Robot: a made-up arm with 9 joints. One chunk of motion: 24 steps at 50 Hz.
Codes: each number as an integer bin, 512 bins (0 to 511) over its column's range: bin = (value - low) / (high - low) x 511, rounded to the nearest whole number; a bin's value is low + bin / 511 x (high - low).
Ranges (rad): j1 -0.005..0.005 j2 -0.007..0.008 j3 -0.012..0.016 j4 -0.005..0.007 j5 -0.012..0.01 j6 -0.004..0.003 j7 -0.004..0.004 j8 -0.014..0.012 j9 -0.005..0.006
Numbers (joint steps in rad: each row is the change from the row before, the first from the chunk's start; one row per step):
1: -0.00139 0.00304 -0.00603 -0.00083 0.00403 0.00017 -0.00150 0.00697 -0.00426
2: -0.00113 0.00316 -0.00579 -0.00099 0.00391 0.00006 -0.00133 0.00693 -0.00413
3: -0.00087 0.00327 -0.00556 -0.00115 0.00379 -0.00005 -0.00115 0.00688 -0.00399
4: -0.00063 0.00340 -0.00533 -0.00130 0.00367 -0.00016 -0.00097 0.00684 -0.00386
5: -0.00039 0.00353 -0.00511 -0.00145 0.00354 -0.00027 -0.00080 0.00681 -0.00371
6: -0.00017 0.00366 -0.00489 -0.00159 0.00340 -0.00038 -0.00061 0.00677 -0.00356
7: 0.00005 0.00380 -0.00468 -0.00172 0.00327 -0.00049 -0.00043 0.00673 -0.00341
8: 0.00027 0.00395 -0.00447 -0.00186 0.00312 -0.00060 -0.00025 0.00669 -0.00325
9: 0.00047 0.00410 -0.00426 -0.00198 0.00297 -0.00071 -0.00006 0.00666 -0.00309
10: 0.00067 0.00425 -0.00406 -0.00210 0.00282 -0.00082 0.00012 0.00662 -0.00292
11: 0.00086 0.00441 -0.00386 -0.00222 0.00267 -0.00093 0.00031 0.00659 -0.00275
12: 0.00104 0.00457 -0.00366 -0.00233 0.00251 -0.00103 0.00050 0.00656 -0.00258
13: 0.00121 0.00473 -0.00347 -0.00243 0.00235 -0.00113 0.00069 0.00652 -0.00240
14: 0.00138 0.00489 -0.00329 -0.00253 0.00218 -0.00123 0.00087 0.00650 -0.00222
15: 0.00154 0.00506 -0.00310 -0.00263 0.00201 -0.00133 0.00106 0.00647 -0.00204
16: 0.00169 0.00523 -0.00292 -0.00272 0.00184 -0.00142 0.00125 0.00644 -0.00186
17: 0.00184 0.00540 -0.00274 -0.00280 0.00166 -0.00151 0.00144 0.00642 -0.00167
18: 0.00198 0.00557 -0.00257 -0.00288 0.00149 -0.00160 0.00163 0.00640 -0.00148
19: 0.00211 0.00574 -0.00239 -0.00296 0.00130 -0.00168 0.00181 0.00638 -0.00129
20: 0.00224 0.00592 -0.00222 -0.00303 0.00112 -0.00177 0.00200 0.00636 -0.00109
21: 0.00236 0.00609 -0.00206 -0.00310 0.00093 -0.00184 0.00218 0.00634 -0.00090
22: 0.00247 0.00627 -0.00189 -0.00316 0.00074 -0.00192 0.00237 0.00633 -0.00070
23: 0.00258 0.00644 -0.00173 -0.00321 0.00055 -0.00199 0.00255 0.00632 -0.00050
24: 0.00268 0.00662 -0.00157 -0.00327 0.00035 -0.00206 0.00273 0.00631 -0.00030
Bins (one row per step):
1: 184 342 109 178 372 304 160 412 34
2: 198 346 113 171 370 296 171 411 40
3: 211 350 118 164 367 288 182 410 47
4: 223 354 122 158 364 280 194 410 53
5: 236 359 126 151 361 272 204 409 60
6: 247 363 130 145 358 264 217 408 67
7: 258 368 134 140 355 256 228 407 74
8: 269 373 137 134 351 248 240 407 81
9: 280 378 141 129 348 240 252 406 89
10: 290 383 145 123 344 232 263 405 97
11: 299 389 149 118 341 224 275 405 105
12: 309 394 152 114 337 217 287 404 112
13: 317 400 156 109 333 210 300 403 121
14: 326 405 159 105 329 202 311 403 129
15: 334 411 162 101 325 195 323 402 138
16: 342 417 166 97 321 188 335 402 146
17: 350 422 169 94 317 182 347 401 155
18: 357 428 172 90 313 175 360 401 164
19: 363 434 175 87 309 169 371 401 172
20: 370 440 178 84 305 163 383 400 182
21: 376 446 181 81 300 158 395 400 190
22: 382 452 185 78 296 152 407 400 200
23: 387 458 187 76 292 147 418 399 209
24: 392 464 190 74 287 142 430 399 218

